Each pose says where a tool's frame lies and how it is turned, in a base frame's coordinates. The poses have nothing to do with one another.
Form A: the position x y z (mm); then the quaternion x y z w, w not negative.
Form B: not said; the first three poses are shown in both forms.
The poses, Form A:
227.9, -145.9, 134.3, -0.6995, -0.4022, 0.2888, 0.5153
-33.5, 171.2, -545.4, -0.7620, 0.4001, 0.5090, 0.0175
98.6, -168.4, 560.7, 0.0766, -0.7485, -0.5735, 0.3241
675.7, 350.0, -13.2, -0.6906, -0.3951, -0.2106, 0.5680
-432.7, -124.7, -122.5, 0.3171, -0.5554, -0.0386, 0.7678
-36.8, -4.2, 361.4, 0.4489, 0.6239, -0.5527, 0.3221
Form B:
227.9, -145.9, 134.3, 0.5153, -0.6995, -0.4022, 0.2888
-33.5, 171.2, -545.4, 0.0175, -0.7620, 0.4001, 0.5090
98.6, -168.4, 560.7, 0.3241, 0.0766, -0.7485, -0.5735
675.7, 350.0, -13.2, 0.5680, -0.6906, -0.3951, -0.2106
-432.7, -124.7, -122.5, 0.7678, 0.3171, -0.5554, -0.0386
-36.8, -4.2, 361.4, 0.3221, 0.4489, 0.6239, -0.5527

